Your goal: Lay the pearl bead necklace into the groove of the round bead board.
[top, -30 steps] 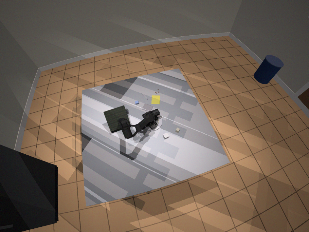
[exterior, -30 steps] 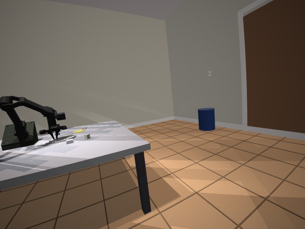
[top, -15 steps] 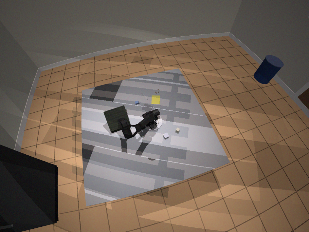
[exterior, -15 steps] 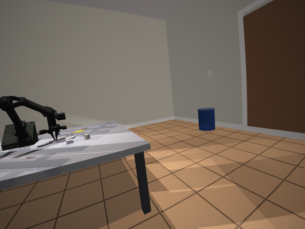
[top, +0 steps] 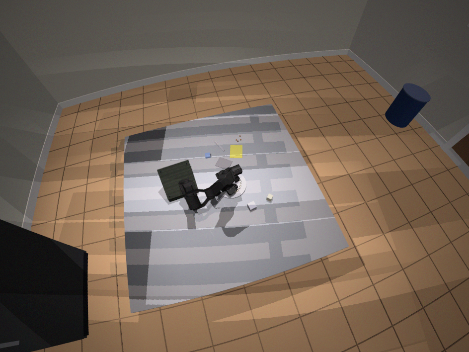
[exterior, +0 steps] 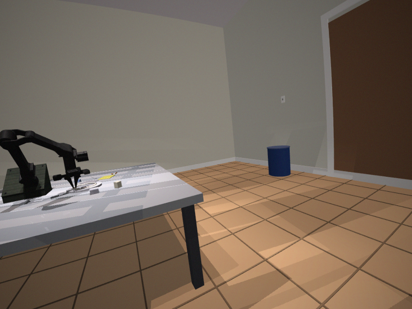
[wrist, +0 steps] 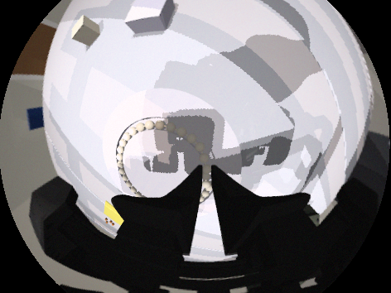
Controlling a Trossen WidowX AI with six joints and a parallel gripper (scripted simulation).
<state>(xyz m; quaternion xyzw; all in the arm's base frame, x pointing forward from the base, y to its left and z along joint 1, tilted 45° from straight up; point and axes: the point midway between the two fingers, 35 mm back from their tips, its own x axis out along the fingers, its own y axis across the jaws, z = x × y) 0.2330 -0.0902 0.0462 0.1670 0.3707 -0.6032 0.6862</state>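
Right now the round bead board is 5 cm ahead of my gripper tip, 3 cm to the left of it and 1 cm below it. The rest, counted from my gripper tip: grey card (6 cm ahead, 21 cm to the left, 2 cm below); then beige cube (24 cm ahead, 15 cm to the right); then white block (12 cm ahead, 16 cm to the right, 1 cm below).
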